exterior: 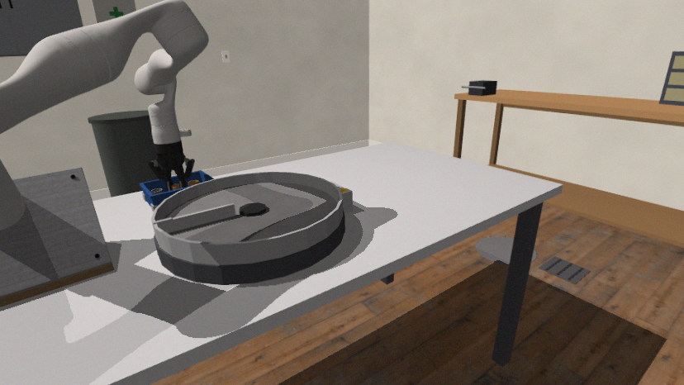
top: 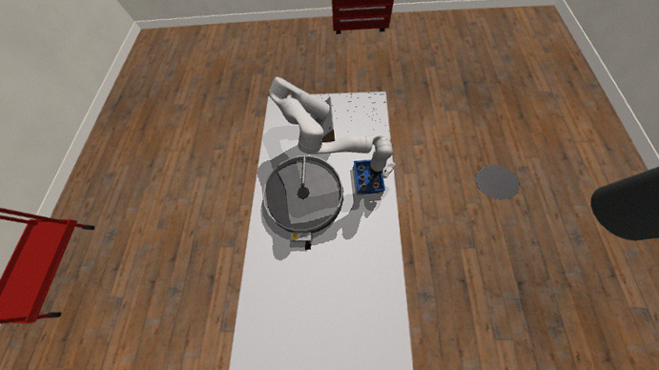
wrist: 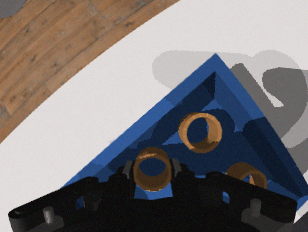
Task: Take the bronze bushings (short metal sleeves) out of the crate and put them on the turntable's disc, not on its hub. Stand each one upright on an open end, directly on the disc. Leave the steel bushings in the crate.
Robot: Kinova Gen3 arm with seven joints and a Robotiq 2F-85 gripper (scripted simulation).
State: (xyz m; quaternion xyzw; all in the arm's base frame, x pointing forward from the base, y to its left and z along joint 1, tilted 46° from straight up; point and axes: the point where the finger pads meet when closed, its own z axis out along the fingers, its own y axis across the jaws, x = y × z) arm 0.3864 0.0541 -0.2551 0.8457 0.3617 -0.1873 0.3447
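Now: hand 3 cm to the left of the blue crate. Round my hand: grey turntable (40 cm to the right, 4 cm ahead, 2 cm above).
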